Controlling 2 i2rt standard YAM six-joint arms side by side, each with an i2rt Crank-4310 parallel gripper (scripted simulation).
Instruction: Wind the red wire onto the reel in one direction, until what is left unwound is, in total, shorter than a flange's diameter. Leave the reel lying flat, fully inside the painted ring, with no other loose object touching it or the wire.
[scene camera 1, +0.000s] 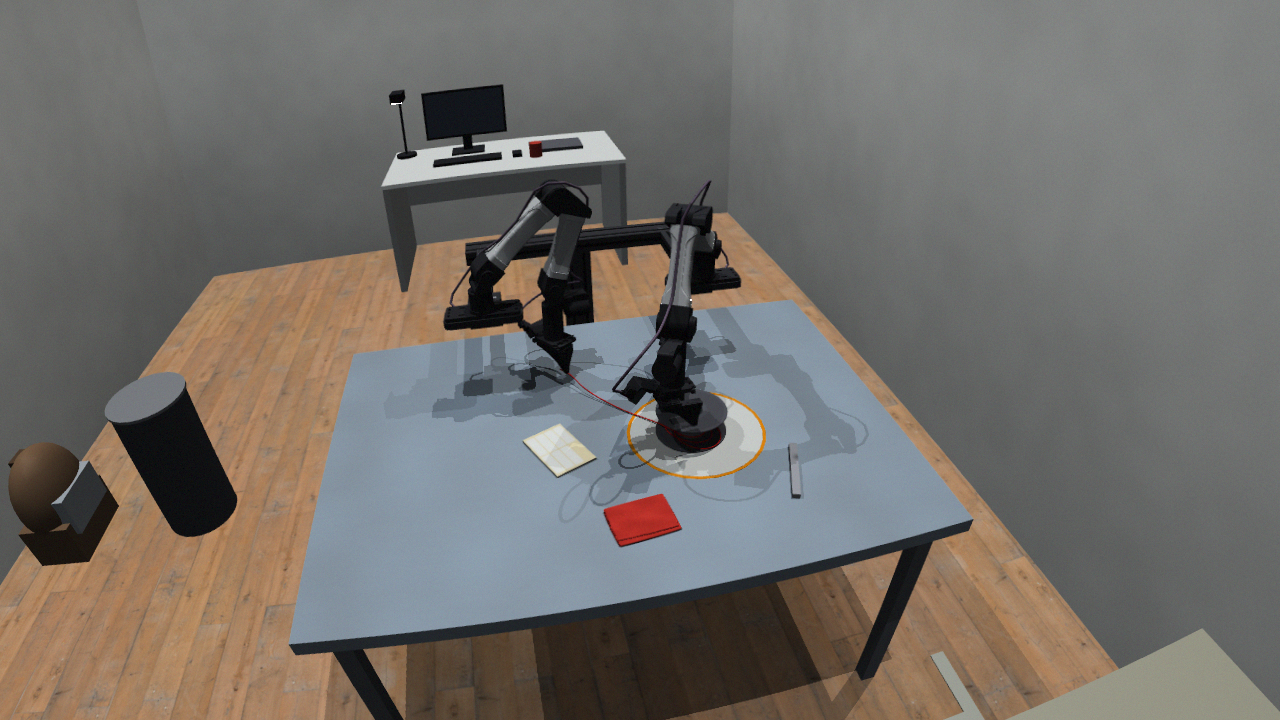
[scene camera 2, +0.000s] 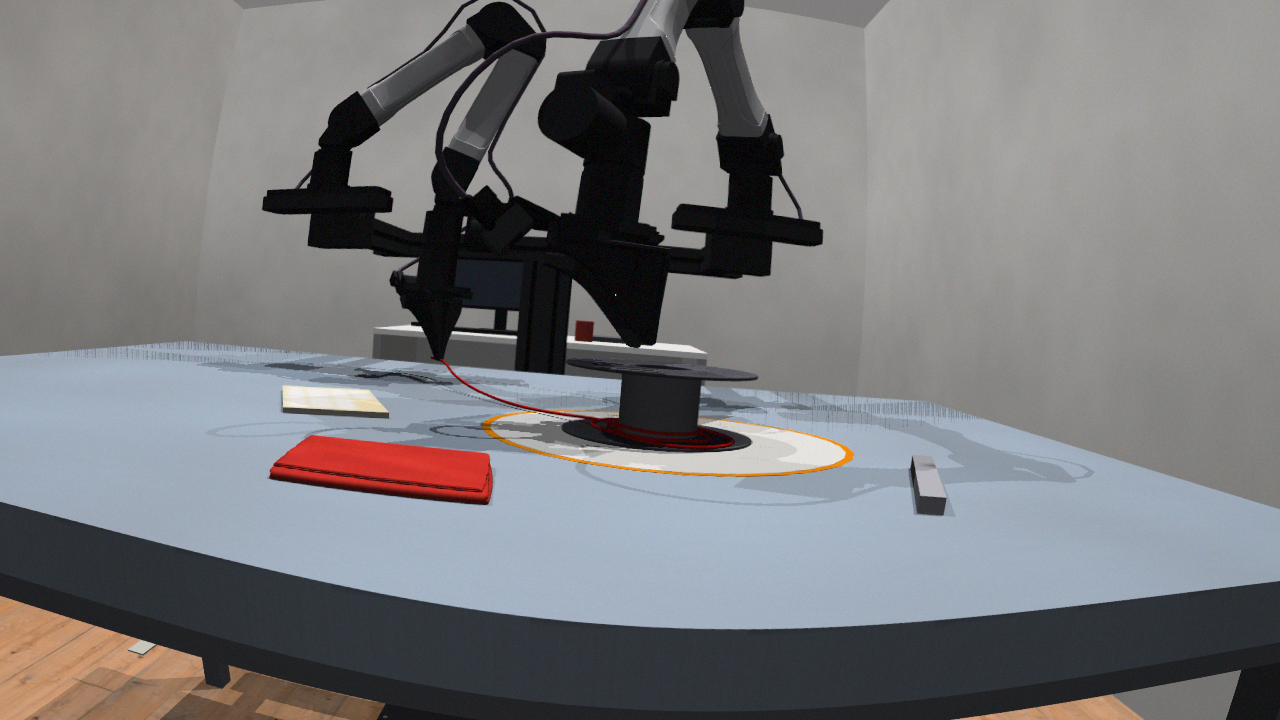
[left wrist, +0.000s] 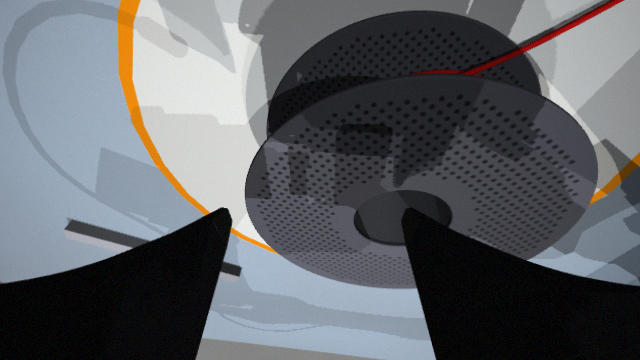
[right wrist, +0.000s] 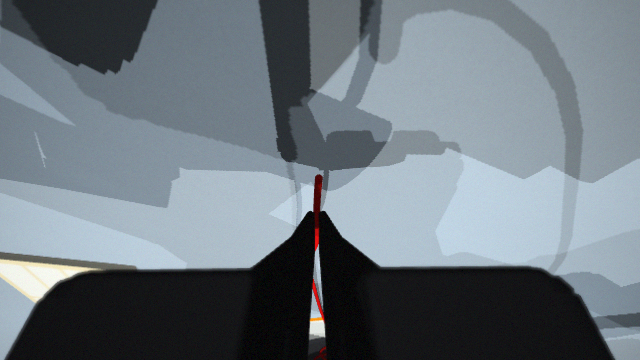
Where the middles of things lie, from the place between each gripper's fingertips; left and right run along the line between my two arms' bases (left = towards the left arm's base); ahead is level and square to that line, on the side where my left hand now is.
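The dark reel (scene camera 2: 652, 398) is 31 cm ahead of my right hand (scene camera 2: 438, 360), 26 cm to the left of it and 1 cm below it. Counted from my right hand, the grey bar (scene camera 2: 930, 497) is 54 cm ahead, 44 cm to the left and 3 cm below, while the orange painted ring (scene camera 2: 485, 425) is 32 cm ahead, 27 cm to the left and 4 cm below. The cream gridded tile (scene camera 2: 299, 400) is 8 cm to the right of my right hand, 29 cm ahead of it and 4 cm below it.
From my left hand (scene camera 2: 640, 346), the cream gridded tile is 31 cm to the right, 7 cm behind and 9 cm below. The grey bar is 18 cm ahead of my left hand, 21 cm to the left of it and 9 cm below it, and the orange painted ring is 4 cm behind my left hand, 4 cm to the left of it and 9 cm below it. As for the dark reel, my left hand is 5 cm past it, 3 cm to the right of it and 6 cm above it.
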